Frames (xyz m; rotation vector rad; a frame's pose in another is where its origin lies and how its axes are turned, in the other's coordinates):
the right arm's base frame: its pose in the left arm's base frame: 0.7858 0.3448 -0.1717 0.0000 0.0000 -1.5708
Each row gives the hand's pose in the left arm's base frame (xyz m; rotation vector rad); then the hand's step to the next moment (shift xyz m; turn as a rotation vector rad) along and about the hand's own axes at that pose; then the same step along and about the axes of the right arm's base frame.
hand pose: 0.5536 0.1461 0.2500 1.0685 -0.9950 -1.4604
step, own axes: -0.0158 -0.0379 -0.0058 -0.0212 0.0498 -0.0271
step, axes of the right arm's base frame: -0.0204 -0.0028 -0.0360 -0.0131 0.0405 0.0430
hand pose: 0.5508 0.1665 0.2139 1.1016 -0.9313 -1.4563
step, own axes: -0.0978 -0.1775 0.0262 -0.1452 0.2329 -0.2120
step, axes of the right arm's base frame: -0.1247 -0.0700 -0.1460 -0.1074 0.2732 0.1847
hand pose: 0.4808 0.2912 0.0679 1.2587 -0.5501 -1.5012
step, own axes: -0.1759 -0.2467 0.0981 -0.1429 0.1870 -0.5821
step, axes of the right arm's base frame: -0.2170 -0.2103 -0.1006 -0.2189 0.5882 0.0192
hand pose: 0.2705 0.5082 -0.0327 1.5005 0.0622 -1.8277
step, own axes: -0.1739 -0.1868 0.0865 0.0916 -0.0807 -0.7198
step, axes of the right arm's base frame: -0.1808 -0.1733 0.0995 -0.3554 0.5431 -0.3343
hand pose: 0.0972 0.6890 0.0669 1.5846 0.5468 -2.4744
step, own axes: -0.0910 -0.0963 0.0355 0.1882 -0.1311 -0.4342
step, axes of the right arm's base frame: -0.0691 -0.0216 0.1165 -0.2992 0.2442 -0.3032
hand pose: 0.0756 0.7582 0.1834 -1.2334 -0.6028 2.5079
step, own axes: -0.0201 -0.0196 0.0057 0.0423 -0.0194 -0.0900
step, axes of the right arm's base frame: -0.0072 0.0087 0.0263 -0.0566 0.0481 -0.0688
